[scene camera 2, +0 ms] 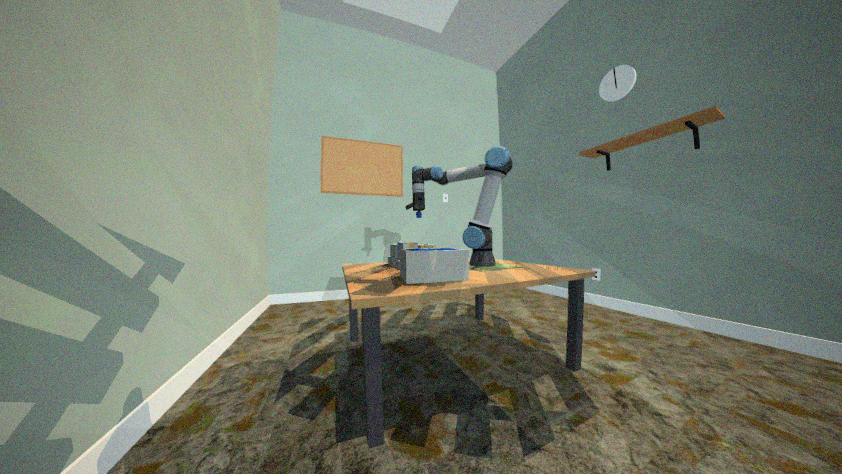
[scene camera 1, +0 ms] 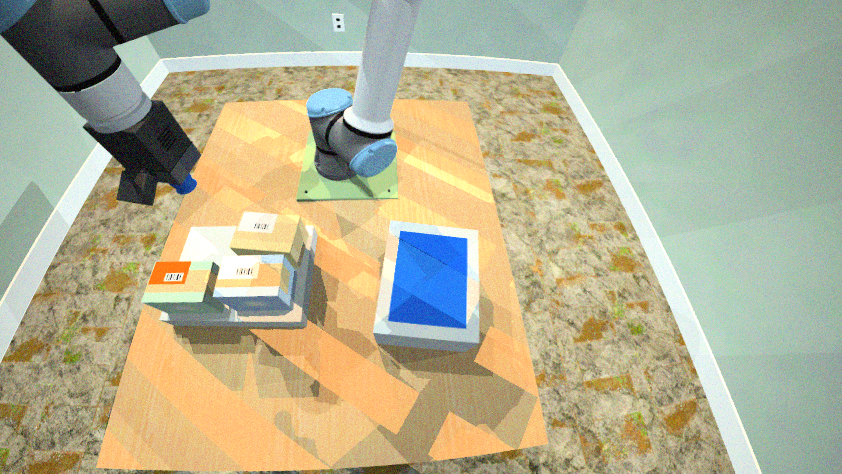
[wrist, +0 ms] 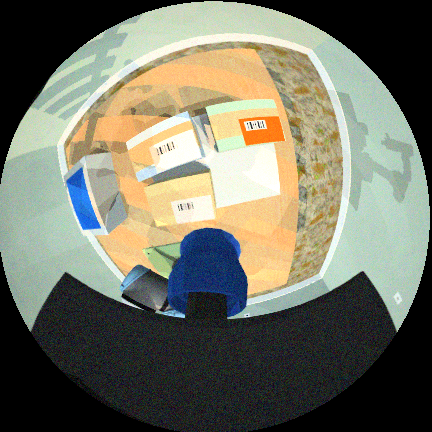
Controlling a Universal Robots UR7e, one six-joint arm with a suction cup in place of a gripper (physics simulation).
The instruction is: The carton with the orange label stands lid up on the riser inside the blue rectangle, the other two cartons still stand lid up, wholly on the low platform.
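Places are measured from the arm's base along level axes (x ahead, y left, z up), in centimetres.
Pixels of known places: end effector, tool point: (scene camera 2: 418, 217) (scene camera 1: 186, 186) (wrist: 209, 253); arm's base, origin of the base link: (scene camera 2: 482, 264) (scene camera 1: 340, 161).
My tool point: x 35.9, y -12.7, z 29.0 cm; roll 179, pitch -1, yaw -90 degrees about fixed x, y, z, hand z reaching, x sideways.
Note:
Ahead of a thing's pixels: the offset from my tool point to its middle. Level surfaces: height alone.
The carton with the orange label {dx +11.9, dy -6.9, dz -20.9 cm} (scene camera 1: 197, 281) (wrist: 227, 124) stands lid up at the outer front corner of the low white platform {dx +4.6, dy +0.0, dz -27.3 cm} (scene camera 1: 206, 239) (wrist: 246, 175). A blue-and-white carton {dx +8.4, dy +8.5, dz -20.1 cm} (scene camera 1: 252, 286) (wrist: 172, 150) stands lid up beside it, with a narrow gap. A plain tan carton {dx -2.5, dy +6.9, dz -20.9 cm} (scene camera 1: 275, 234) (wrist: 177, 191) stands lid up behind the blue-and-white one. The riser {dx +1.7, dy +43.7, dz -23.7 cm} (scene camera 1: 427, 336) (scene camera 2: 437, 267) (wrist: 108, 184) has the blue rectangle {dx +1.7, dy +43.7, dz -17.8 cm} (scene camera 1: 433, 279) (wrist: 82, 200) on top, with no carton on it. My suction gripper (scene camera 1: 186, 186) (scene camera 2: 418, 215) (wrist: 210, 242) is open, holding nothing, high above the cartons' level.
The arm's base stands on a green plate (scene camera 1: 347, 191) (wrist: 162, 255) at the back of the wooden table {dz -29.7 cm} (scene camera 1: 329, 423) (scene camera 2: 518, 276). The riser stands apart from the platform, to its right in scene camera 1. A shelf (scene camera 2: 651, 134) hangs on the wall.

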